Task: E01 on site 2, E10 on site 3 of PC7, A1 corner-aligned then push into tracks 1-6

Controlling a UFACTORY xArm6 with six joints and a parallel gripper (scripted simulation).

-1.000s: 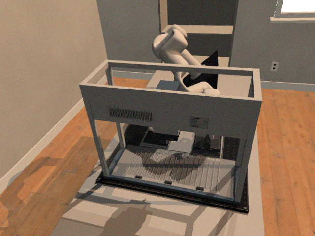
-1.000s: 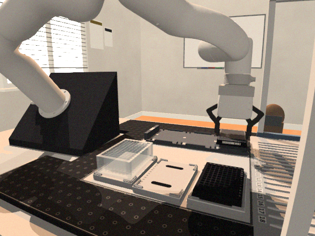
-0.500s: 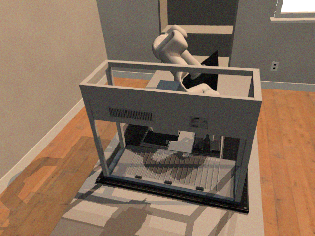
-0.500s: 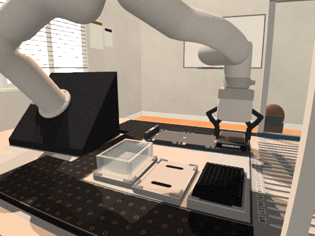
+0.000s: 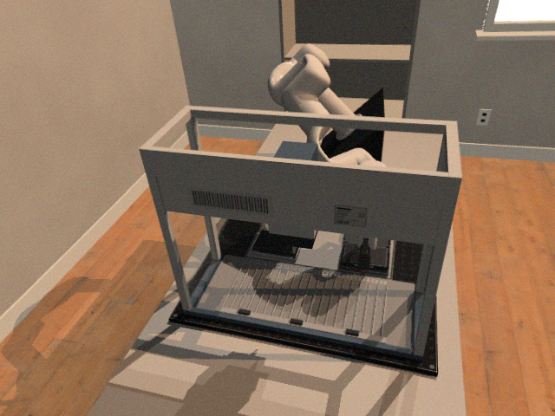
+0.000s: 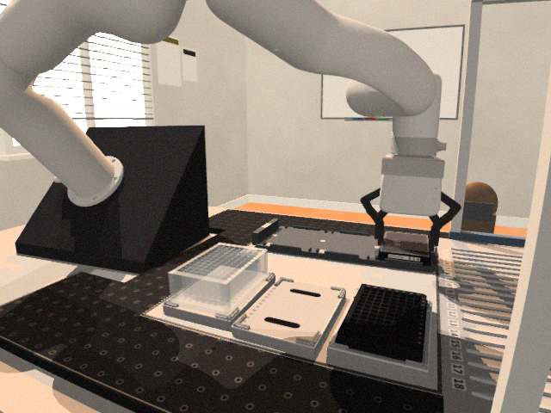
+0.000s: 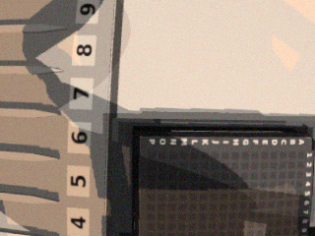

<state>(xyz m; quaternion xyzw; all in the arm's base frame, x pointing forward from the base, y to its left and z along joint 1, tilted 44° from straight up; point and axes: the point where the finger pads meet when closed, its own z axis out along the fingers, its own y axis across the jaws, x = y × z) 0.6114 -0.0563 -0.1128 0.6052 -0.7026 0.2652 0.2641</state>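
My hand is 1 cm above the E10. From my hand the other things lie so: 96-well plate E01 (4 cm behind, 26 cm to the right, 1 cm below); then carrier PC7 (11 cm behind, 1 cm to the left, 1 cm below); then nest S3 (4 cm behind, 26 cm to the right, 2 cm below).
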